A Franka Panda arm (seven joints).
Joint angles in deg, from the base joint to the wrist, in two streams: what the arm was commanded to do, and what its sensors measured. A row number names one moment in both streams.
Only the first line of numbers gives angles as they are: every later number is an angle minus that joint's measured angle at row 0.
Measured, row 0: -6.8 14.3 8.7 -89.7 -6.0 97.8 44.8
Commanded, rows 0 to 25: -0.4 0.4 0.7 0.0 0.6 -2.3 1.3; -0.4 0.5 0.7 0.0 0.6 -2.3 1.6; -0.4 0.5 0.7 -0.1 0.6 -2.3 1.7; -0.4 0.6 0.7 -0.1 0.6 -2.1 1.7; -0.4 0.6 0.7 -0.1 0.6 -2.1 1.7; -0.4 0.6 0.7 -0.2 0.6 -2.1 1.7; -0.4 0.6 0.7 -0.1 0.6 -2.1 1.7; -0.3 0.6 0.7 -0.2 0.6 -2.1 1.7; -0.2 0.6 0.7 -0.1 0.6 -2.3 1.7; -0.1 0.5 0.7 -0.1 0.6 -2.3 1.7; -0.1 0.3 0.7 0.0 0.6 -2.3 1.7; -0.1 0.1 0.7 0.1 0.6 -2.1 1.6; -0.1 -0.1 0.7 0.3 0.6 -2.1 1.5; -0.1 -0.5 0.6 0.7 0.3 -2.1 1.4; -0.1 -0.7 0.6 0.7 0.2 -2.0 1.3; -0.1 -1.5 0.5 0.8 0.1 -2.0 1.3; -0.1 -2.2 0.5 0.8 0.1 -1.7 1.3; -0.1 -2.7 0.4 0.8 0.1 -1.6 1.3; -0.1 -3.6 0.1 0.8 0.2 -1.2 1.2; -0.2 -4.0 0.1 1.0 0.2 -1.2 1.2; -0.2 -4.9 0.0 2.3 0.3 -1.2 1.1; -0.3 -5.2 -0.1 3.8 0.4 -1.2 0.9; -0.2 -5.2 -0.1 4.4 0.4 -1.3 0.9; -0.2 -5.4 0.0 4.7 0.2 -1.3 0.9; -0.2 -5.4 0.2 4.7 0.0 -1.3 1.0; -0.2 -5.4 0.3 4.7 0.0 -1.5 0.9
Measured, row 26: -0.1 -5.0 -0.1 3.8 0.0 -0.9 0.2
